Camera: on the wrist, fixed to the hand. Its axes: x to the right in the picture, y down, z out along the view.
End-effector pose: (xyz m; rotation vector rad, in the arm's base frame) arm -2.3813 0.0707 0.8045 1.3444 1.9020 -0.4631
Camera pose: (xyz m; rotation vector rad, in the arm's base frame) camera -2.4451 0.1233 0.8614 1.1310 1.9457 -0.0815
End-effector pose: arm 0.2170 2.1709 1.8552 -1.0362 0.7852 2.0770
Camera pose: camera 0.2814 2.1183 1.7989 -1.3059 0.4563 2.2220
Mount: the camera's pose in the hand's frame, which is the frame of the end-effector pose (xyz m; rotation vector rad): 0.0022 -0.0312 -0.0954 -0.3480 0.0744 -0.0144
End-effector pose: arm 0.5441 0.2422 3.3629 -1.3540 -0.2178 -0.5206
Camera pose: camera 0.5172 0.1458 3.3704 -1.6680 -0.0772 -0.6404
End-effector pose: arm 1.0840 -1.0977 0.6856 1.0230 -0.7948 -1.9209
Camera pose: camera 1.1548 -1.0992 0.6145 0.8798 -0.3923 -1.9351
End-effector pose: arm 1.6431 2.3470 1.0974 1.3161 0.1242 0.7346
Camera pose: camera 1.6120 2.4255 1.0431 0.9563 0.0617 0.7553
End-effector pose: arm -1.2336 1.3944 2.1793 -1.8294 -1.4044 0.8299
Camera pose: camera -1.1725 1.3899 2.2588 -2.0805 -1.5878 0.5267
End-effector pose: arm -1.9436 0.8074 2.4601 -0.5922 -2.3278 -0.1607
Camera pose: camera -1.9002 0.7541 2.5333 -0.7248 -2.2466 -0.5931
